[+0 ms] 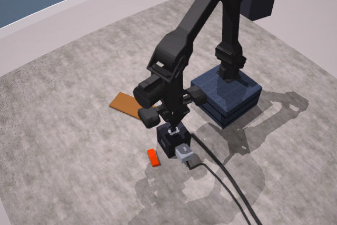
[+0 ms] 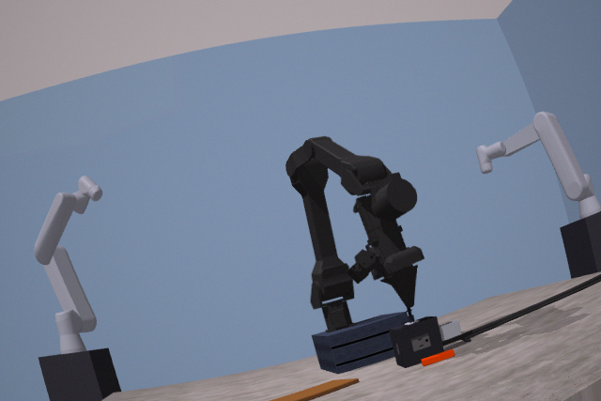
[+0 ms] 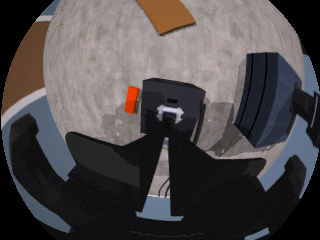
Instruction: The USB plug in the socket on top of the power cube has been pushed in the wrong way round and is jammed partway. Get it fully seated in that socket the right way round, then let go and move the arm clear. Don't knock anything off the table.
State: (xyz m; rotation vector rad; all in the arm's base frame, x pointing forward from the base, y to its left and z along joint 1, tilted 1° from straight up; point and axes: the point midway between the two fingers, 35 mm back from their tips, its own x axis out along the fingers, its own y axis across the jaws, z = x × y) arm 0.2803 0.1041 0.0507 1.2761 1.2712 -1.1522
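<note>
Right now my gripper tip is 2 cm above the USB plug. The rest, counted from my gripper tip: orange block (10 cm below, 8 cm ahead, 1 cm to the left); flat board (21 cm to the right, 10 cm below, 5 cm ahead).
</note>
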